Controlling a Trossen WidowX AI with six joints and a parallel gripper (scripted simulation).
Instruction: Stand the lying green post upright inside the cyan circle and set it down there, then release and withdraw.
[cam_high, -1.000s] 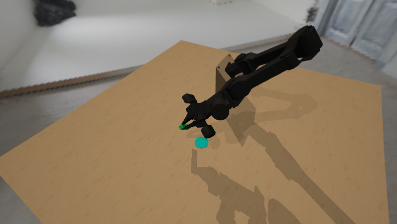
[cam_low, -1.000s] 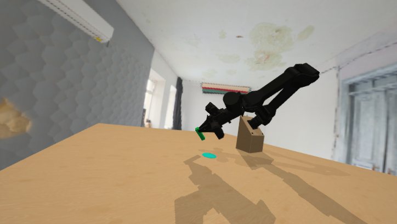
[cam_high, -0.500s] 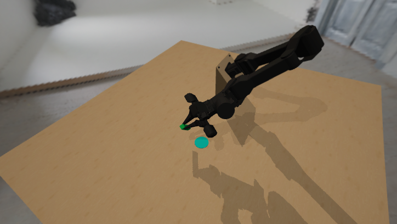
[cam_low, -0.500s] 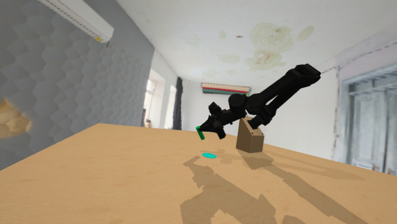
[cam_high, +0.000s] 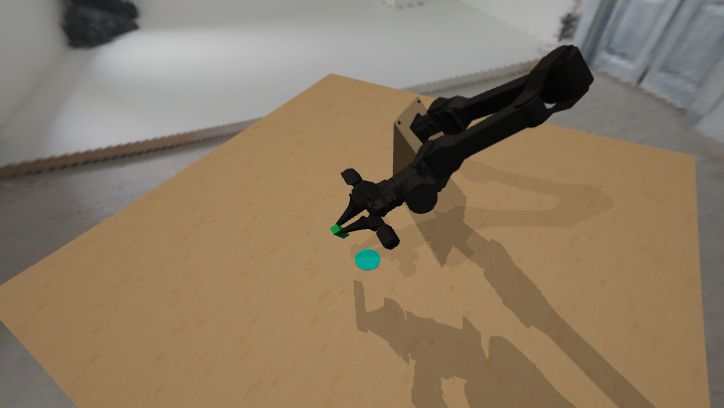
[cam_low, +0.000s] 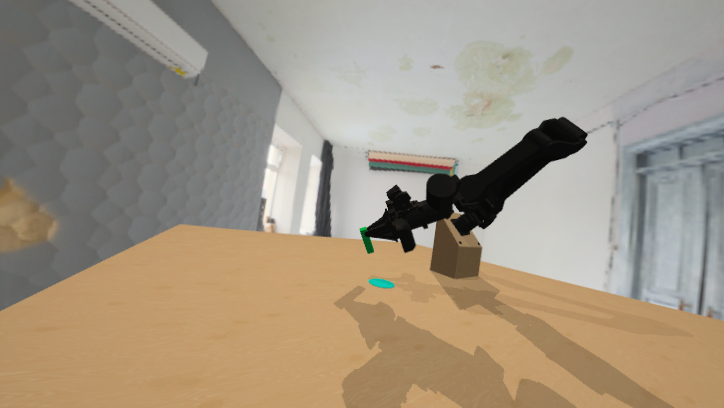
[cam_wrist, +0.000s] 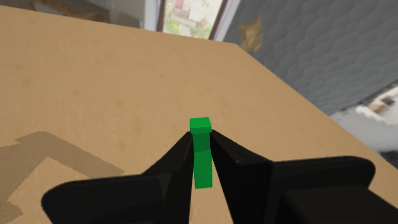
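The cyan circle lies 20 mm behind my gripper tip, 60 mm to the left of it and 110 mm below it. Also, from my gripper tip: green post: 10 mm behind, 20 mm below.
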